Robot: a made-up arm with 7 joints.
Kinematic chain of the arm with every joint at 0, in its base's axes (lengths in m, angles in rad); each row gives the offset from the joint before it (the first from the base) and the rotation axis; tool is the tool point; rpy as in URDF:
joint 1: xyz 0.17 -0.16 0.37 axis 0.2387 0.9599 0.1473
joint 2: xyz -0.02 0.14 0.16 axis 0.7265 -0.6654 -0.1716
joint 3: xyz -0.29 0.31 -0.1 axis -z
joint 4: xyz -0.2 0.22 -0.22 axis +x
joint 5: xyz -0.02 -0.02 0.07 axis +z
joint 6: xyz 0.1 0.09 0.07 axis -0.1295 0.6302 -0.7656
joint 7: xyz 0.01 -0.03 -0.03 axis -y
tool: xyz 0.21 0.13 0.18 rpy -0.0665 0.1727 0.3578
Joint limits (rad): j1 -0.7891..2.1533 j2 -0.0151..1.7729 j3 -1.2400..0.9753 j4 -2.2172..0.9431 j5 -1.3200..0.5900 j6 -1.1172..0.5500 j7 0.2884..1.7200
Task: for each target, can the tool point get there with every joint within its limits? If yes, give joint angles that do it. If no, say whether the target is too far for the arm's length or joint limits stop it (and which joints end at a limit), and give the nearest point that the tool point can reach.
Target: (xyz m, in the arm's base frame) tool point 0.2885 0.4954 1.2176
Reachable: yes | joints 1.5079 0.1388 -0.3488 -0.7230 -1.0420 -0.8670 0.5104
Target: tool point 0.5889 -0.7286 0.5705
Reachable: no: joint limits stop it (at a limit: joint 1, joint 2, joint 3, joint 5, joint 7) | nearest point 0.5431 -0.3291 0.7413 | short by 0.437 m
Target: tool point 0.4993 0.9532 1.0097
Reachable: yes | joints 1.4544 1.6028 -0.5139 -1.8367 0.2213 0.1921 1.3937
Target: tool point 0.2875 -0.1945 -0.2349
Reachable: no: joint limits stop it (at a limit: joint 1, joint 2, joint 4, joint 5, joint 6, joint 7) | nearest point 0.1603 0.0464 -0.0750 | short by 0.316 m
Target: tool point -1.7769 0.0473 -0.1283
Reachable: no: too far | nearest point -0.8466 0.2119 0.1329 | short by 0.980 m
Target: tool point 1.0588 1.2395 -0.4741
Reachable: no: too far | nearest point 0.5328 0.8265 -0.1499 | short by 0.743 m
